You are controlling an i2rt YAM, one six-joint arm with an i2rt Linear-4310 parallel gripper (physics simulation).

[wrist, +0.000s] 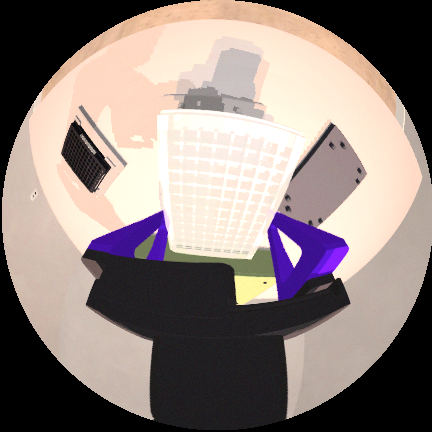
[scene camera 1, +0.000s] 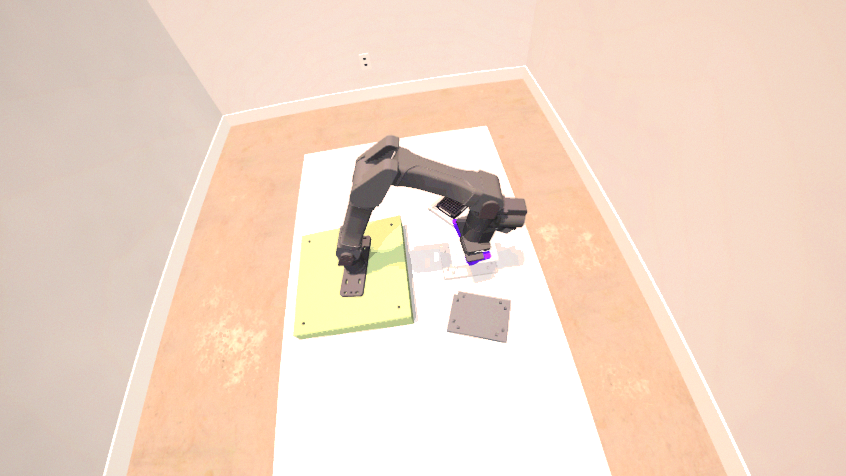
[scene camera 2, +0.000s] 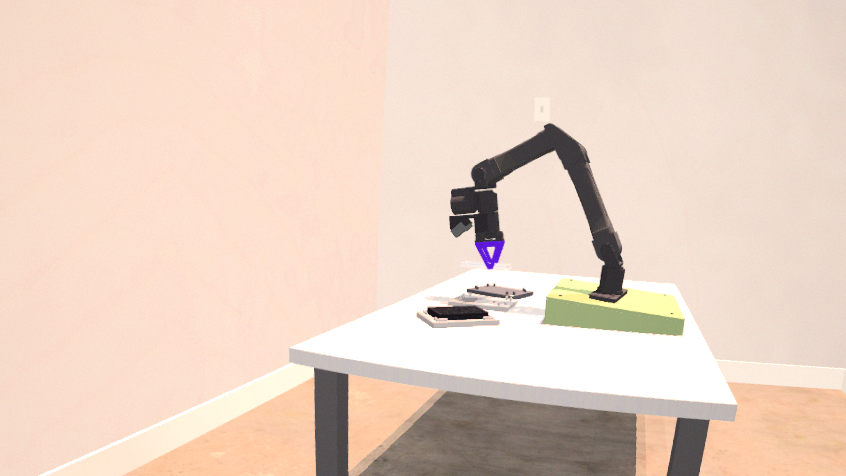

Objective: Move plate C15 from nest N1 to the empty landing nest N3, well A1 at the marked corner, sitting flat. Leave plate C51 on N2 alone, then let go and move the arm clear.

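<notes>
The clear white well plate C15 [scene camera 2: 467,264] [wrist: 225,185] is held level between the purple fingers of my gripper [scene camera 2: 489,267] [wrist: 217,214], well above the table. My gripper is shut on its two sides. Below it lies the pale landing nest N3 [scene camera 1: 470,273] [scene camera 2: 485,304], mostly hidden by the plate in the wrist view. The dark grey nest N1 [scene camera 1: 479,316] [scene camera 2: 502,291] [wrist: 327,175] is empty. The black plate C51 [scene camera 1: 450,206] [scene camera 2: 457,312] [wrist: 85,157] sits on the white nest N2 [scene camera 2: 464,323]. The marked corner and well A1 cannot be made out.
The arm stands on a yellow-green base block [scene camera 1: 325,284] [scene camera 2: 615,316] [wrist: 255,289] on the white table [scene camera 1: 414,402] [scene camera 2: 532,367]. N2 and N1 lie on opposite sides of N3. The arm's shadow falls across the table around N3.
</notes>
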